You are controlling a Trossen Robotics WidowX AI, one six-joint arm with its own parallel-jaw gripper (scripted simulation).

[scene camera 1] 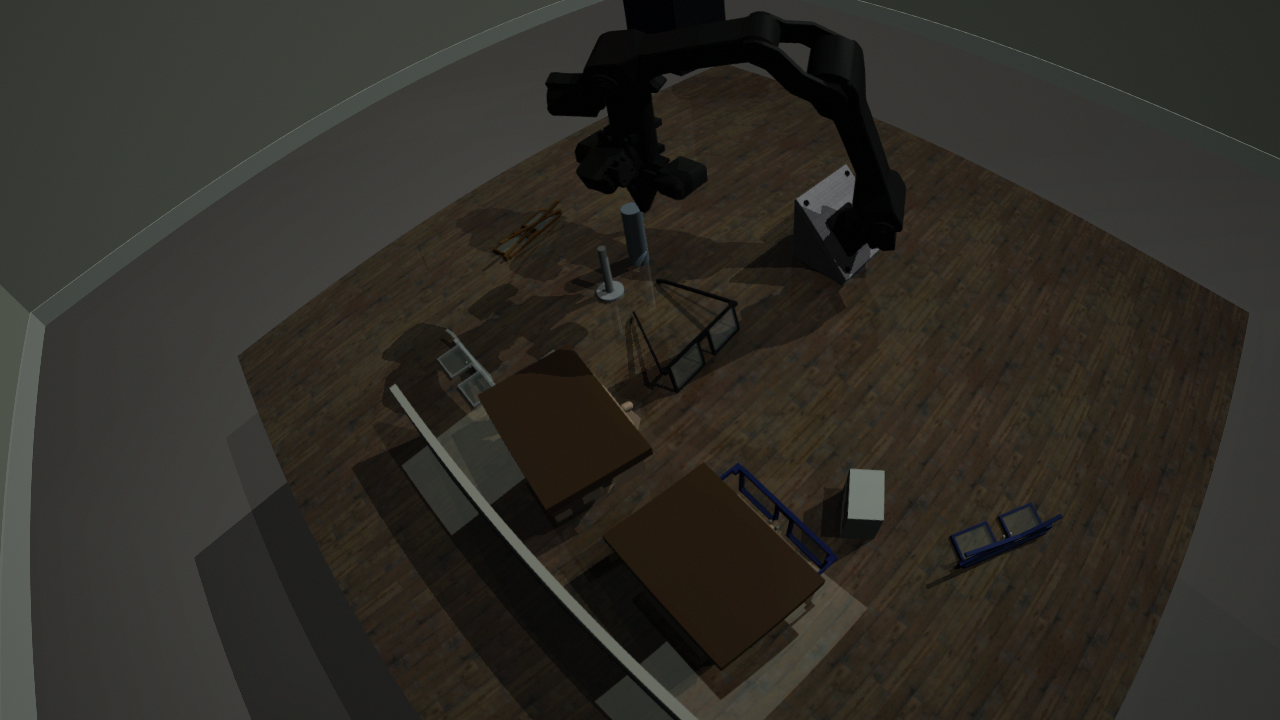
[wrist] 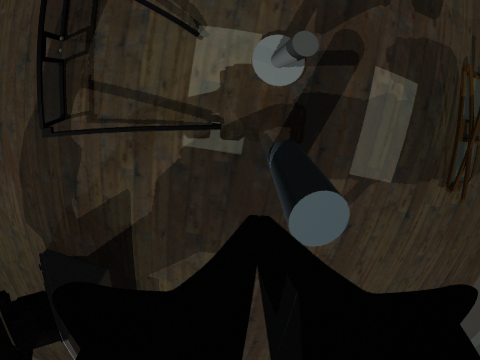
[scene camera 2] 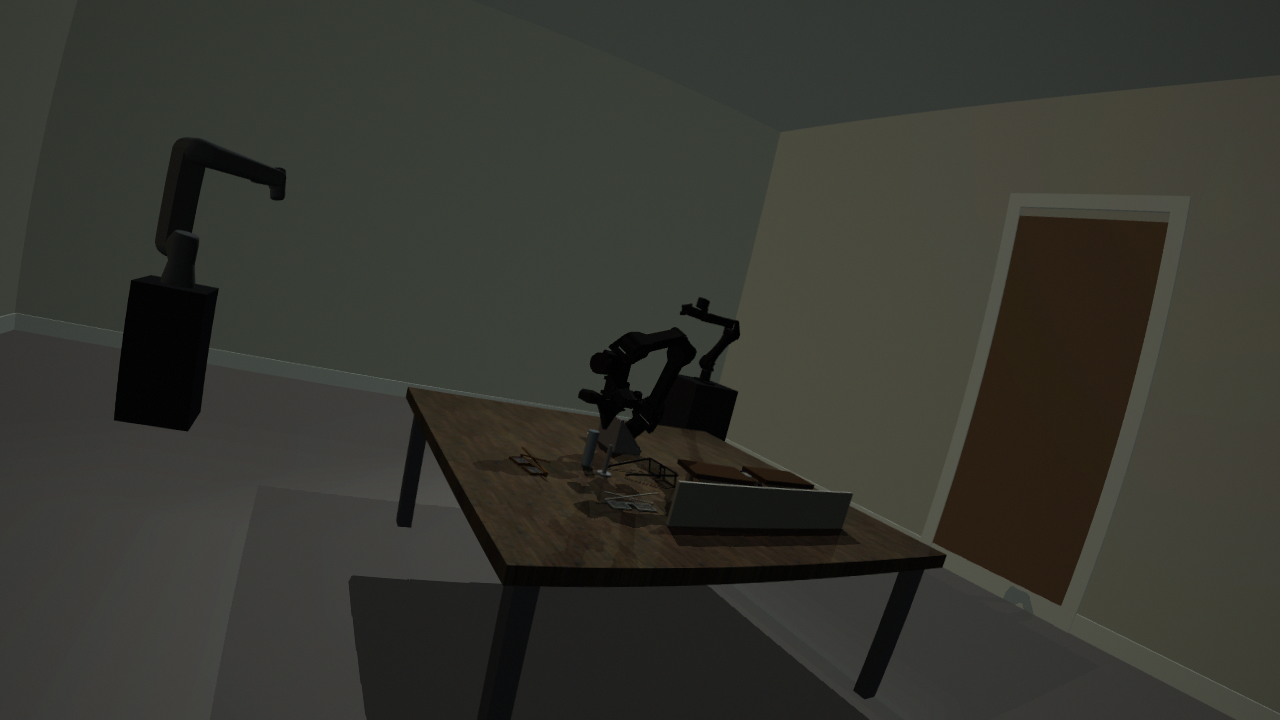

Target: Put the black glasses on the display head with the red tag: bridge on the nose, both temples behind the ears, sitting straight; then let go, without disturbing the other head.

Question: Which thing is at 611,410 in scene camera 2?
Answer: My gripper.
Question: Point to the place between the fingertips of my gripper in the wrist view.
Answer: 257,225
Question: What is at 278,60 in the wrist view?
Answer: A disc base.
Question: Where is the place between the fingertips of my gripper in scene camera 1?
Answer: At 645,210
